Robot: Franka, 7 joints.
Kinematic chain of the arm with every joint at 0, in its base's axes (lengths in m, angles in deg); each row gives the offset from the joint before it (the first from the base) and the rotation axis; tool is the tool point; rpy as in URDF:
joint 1: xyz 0 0 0.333 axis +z
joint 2: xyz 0 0 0 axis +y
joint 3: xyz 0 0 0.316 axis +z
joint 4: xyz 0.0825 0 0 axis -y
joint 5: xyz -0.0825 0 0.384 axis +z
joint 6: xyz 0 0 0 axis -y
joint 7: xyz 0.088 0 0 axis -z
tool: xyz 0 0 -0.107 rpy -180 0 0
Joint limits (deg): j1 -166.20..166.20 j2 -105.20..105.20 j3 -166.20..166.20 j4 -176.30..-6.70 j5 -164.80..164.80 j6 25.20..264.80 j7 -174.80..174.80
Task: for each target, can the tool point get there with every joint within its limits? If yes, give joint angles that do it. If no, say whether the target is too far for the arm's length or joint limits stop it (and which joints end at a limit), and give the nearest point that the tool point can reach.
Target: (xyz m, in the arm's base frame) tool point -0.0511 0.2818 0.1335
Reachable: yes | joints -23.24 -61.27 117.29 -138.94 -124.28 237.70 84.46
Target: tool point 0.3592 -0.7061 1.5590
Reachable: no: too far | nearest point 0.2111 -0.4150 1.0536 | short by 0.602 m
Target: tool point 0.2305 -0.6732 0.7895
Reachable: yes | joints -47.47 36.12 -47.15 -47.32 8.60 155.06 103.76
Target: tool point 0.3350 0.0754 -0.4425
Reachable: no: joint limits stop it (at a limit: joint 2) | nearest point 0.3269 0.0736 -0.3582 | short by 0.085 m
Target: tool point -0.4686 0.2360 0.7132
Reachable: yes | joints -85.53 -64.86 -51.96 -103.00 44.15 231.92 17.97
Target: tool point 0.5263 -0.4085 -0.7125
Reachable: no: too far | nearest point 0.3908 -0.3033 -0.3169 | short by 0.431 m
